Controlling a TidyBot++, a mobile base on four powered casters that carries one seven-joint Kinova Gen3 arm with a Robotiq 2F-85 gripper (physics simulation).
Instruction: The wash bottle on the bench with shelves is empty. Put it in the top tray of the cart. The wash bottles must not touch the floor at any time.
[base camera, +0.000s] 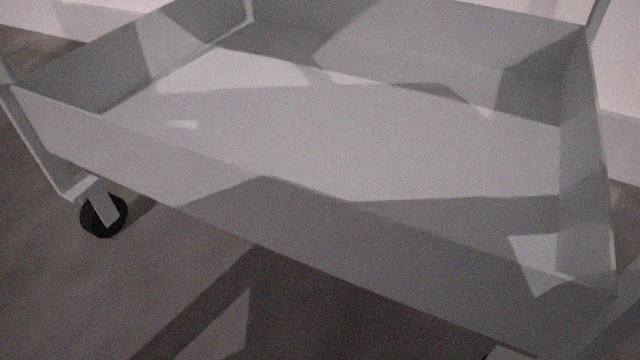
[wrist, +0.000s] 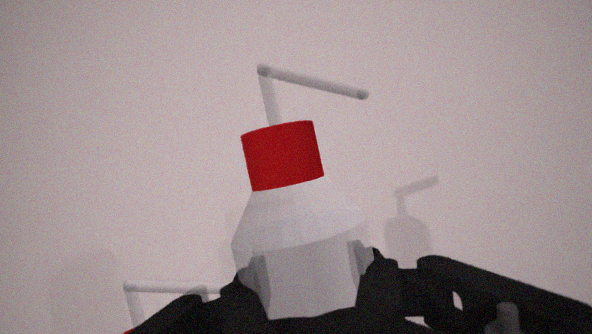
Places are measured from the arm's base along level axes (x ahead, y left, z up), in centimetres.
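Pixels of known places: gripper, fingertip midpoint: (wrist: 308, 266).
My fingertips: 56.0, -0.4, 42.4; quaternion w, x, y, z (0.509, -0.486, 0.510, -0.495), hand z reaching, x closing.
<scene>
Ahead of a thing's pixels: the offset from my fingertips to its top centre, as dx, dy, dz. "spot": to the spot under its first point. Level surfaces: height alone.
A whitish wash bottle {-2.5, -0.9, +10.2} (wrist: 300, 215) with a red cap and a bent, pale spout is held in the wrist view, leaning slightly in the picture. My gripper (wrist: 308, 266) is shut on its body, one finger on each side. The bottle's lower part is hidden behind the black fingers. The grey cart (base camera: 220, 220) fills much of the base camera view. The tray seen there is low, near a black caster, with corner posts rising from it; the top tray does not show. The gripper and bottle do not show in the base camera view.
Another pale bent spout {-0.6, +6.7, +1.5} (wrist: 165, 286) shows at the lower left of the wrist view, behind the gripper, with a sliver of red below it. A pale wall (wrist: 475, 100) carries bottle-shaped shadows. The brown floor {dz -82.1} (base camera: 60, 290) lies around the cart's caster {spot: -18.5, +25.0, -77.7} (base camera: 90, 215).
</scene>
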